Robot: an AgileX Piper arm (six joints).
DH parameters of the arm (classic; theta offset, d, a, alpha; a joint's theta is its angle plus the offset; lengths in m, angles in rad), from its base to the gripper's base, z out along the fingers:
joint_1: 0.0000 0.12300 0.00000 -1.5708
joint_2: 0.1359 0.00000 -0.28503 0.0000
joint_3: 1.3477 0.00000 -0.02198 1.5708
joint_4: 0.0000 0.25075 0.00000 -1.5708
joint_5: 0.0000 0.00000 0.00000 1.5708
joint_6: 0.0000 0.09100 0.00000 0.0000
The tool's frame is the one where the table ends.
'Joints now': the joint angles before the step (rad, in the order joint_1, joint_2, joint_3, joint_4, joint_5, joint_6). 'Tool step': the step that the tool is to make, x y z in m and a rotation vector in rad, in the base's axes. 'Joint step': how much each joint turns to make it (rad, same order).
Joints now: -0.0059, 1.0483, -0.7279, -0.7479, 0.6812, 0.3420
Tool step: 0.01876, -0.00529, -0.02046, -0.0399, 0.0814, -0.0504
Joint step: 0.0000, 0.1168, -0.0018, -0.1041, 0.0194, 0.1035
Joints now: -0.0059, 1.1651, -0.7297, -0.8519, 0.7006, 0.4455
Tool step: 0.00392, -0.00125, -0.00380, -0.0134, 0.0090, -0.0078
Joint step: -0.0001, 0.0232, 0.0000, -0.0320, -0.0001, 0.0289
